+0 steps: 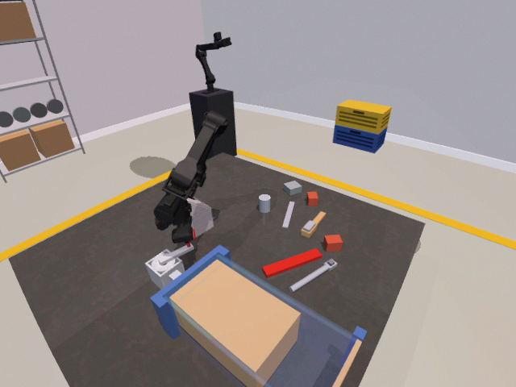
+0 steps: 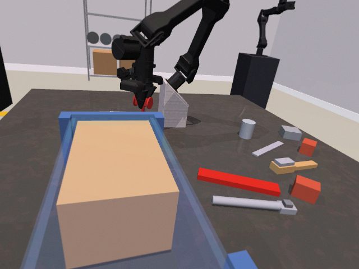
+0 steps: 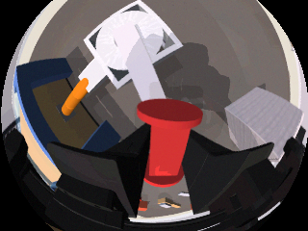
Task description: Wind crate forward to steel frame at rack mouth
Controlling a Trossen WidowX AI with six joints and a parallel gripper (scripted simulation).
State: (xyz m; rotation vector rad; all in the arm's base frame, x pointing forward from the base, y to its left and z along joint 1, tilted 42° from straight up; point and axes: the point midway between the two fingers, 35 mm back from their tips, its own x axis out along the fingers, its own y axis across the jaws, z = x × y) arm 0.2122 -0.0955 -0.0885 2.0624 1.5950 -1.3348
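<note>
Right now the white winch is 110 mm to the right of my gripper tip, 100 mm below it and 20 mm behind it. Also, from my gripper tip: red bar: 270 mm to the left, 260 mm ahead, 120 mm below; winch handle: 40 mm to the right, 20 mm below; red knob: 10 mm above.
</note>
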